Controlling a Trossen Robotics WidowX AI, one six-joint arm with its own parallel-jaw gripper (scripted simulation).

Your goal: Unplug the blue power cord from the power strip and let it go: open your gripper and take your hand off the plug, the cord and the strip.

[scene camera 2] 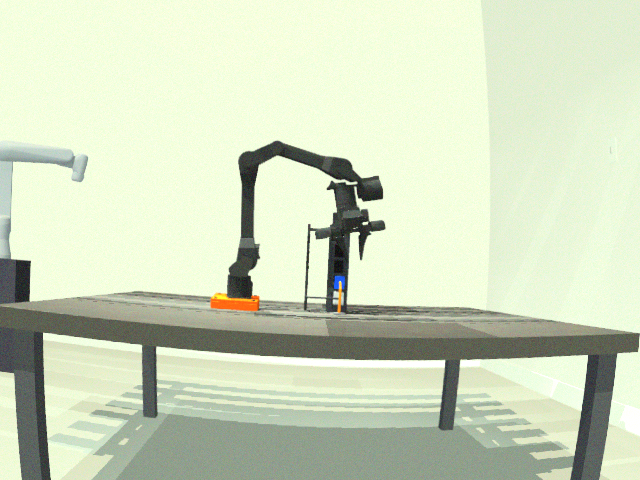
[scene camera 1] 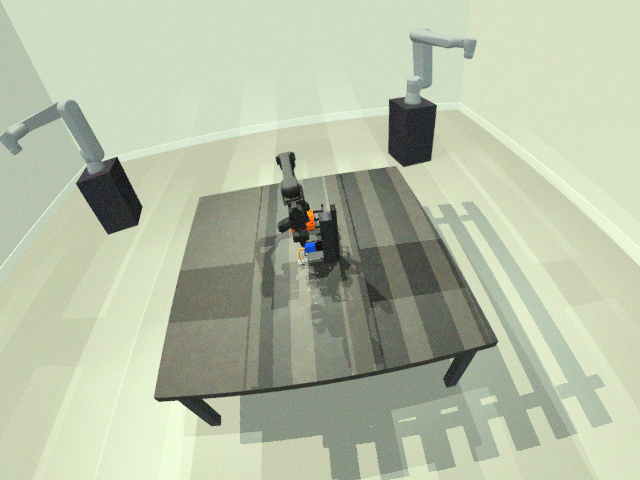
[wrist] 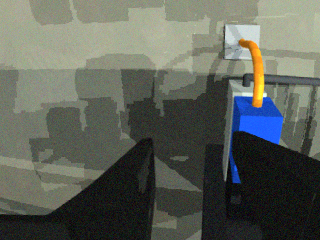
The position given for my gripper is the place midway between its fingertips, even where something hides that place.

Note:
I see my gripper [scene camera 2: 354, 261] and a plug [wrist: 266, 121].
My gripper shows as well in the wrist view [wrist: 193, 145].

